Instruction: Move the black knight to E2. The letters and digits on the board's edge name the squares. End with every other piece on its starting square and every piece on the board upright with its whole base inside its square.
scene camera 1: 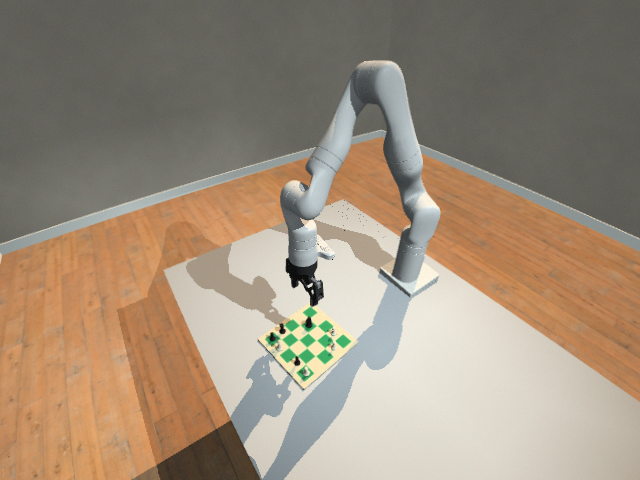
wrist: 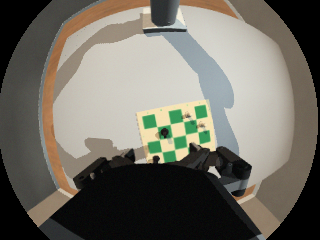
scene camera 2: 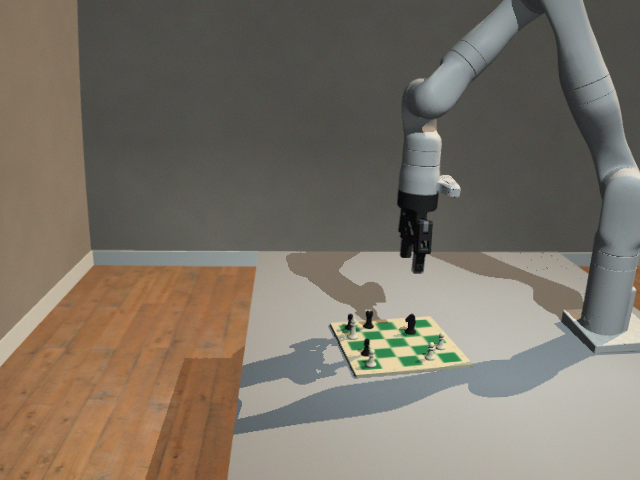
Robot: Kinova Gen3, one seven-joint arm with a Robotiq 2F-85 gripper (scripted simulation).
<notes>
The pictures show: the gripper and a chessboard.
The gripper shows as well in scene camera 1 and in the wrist view.
</notes>
